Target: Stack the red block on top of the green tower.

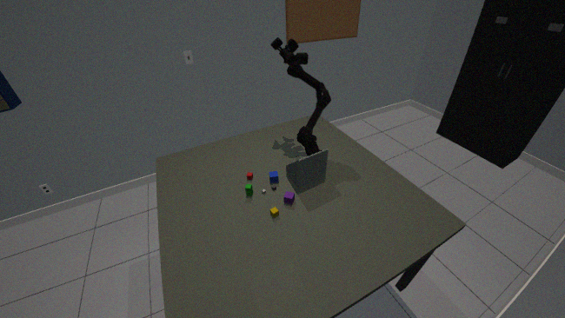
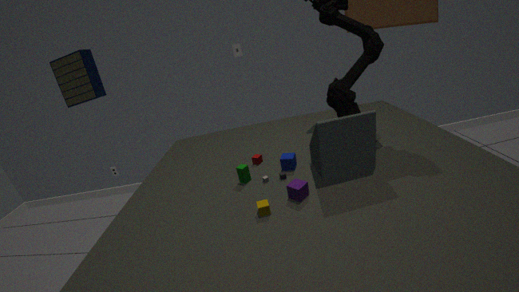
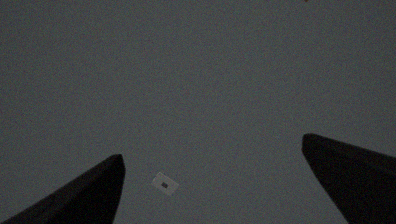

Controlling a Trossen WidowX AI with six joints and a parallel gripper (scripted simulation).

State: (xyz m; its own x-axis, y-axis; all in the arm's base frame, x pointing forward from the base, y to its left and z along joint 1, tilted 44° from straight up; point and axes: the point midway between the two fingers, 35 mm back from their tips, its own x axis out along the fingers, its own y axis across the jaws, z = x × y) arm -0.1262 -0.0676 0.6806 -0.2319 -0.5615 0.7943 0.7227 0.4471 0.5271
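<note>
Now: gripper tip 570 mm above the red block, 480 mm short of it and 360 mm to the right of it. The rest, counted from my gripper tip: yellow cube 660 mm to the left, 570 mm below, 510 mm ahead; then purple cube 630 mm to the left, 560 mm below, 400 mm ahead; then blue cube 560 mm below, 460 mm to the left, 380 mm ahead.
</note>
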